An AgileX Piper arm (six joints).
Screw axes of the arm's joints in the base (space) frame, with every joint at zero. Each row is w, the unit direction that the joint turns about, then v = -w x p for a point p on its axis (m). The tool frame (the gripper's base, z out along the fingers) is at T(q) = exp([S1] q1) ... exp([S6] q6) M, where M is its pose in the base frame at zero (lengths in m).
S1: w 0 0 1 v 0.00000 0.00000 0.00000
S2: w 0 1 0 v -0.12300 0.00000 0.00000
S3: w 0 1 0 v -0.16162 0.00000 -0.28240
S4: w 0.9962 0 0.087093 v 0.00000 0.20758 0.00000
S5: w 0 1 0 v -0.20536 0.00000 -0.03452
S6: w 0.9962 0 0.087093 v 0.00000 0.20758 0.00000
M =
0.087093 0 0.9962 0.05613
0 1 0 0.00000
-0.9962 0 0.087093 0.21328
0 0 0 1
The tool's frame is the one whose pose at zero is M.
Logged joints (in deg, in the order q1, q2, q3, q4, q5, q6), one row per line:
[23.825, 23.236, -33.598, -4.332, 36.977, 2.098]
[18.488, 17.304, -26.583, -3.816, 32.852, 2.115]
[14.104, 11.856, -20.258, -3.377, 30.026, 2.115]
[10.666, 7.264, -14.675, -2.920, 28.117, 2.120]
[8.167, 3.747, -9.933, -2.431, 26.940, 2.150]
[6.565, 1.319, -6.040, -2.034, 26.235, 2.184]
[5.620, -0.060, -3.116, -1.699, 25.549, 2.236]
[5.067, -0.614, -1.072, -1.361, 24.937, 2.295]
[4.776, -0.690, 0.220, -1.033, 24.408, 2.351]
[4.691, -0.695, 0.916, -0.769, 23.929, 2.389]
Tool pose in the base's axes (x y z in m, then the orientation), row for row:
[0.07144, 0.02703, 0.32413, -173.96, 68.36, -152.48]
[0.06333, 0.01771, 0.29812, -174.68, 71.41, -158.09]
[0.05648, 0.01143, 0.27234, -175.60, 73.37, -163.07]
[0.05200, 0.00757, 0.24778, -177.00, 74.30, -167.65]
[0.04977, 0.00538, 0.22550, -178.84, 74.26, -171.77]
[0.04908, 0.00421, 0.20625, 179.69, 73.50, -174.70]
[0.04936, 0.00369, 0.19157, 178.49, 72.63, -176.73]
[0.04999, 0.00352, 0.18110, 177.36, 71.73, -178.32]
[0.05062, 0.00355, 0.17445, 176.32, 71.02, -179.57]
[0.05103, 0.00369, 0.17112, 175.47, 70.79, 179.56]
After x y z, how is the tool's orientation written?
As angles about the fixed x, y, z axes (roll, pitch, yaw), in degrees.
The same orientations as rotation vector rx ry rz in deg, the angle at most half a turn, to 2 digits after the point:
[-22.70, 109.54, 12.33]
[-17.09, 107.37, 9.88]
[-12.68, 105.94, 7.64]
[-9.29, 105.34, 5.86]
[-6.78, 105.56, 4.68]
[-5.14, 106.41, 3.97]
[-4.10, 107.31, 3.67]
[-3.39, 108.23, 3.64]
[-2.91, 108.93, 3.79]
[-2.65, 109.15, 4.02]

